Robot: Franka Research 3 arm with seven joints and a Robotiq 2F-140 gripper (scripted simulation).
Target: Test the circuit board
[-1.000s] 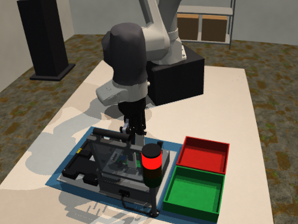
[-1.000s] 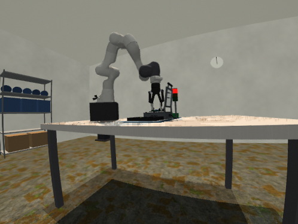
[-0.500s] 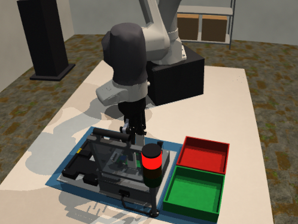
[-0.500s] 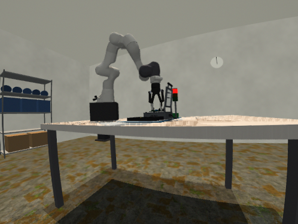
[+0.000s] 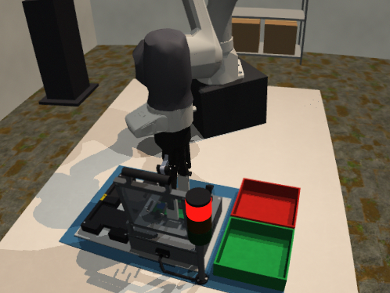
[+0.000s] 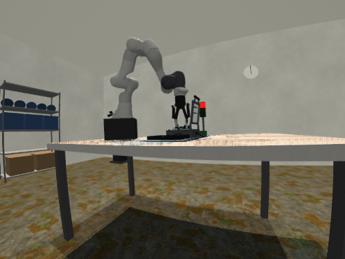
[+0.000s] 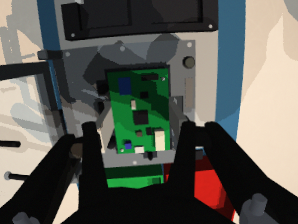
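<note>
Right now the green circuit board is 2 cm below my hand. Also, from my hand: green bin 7 cm ahead, 19 cm to the left, 9 cm below; then tester plate 1 cm ahead, 1 cm to the left, 3 cm below; then clear lid 11 cm ahead, 1 cm to the right, 8 cm above.
</note>
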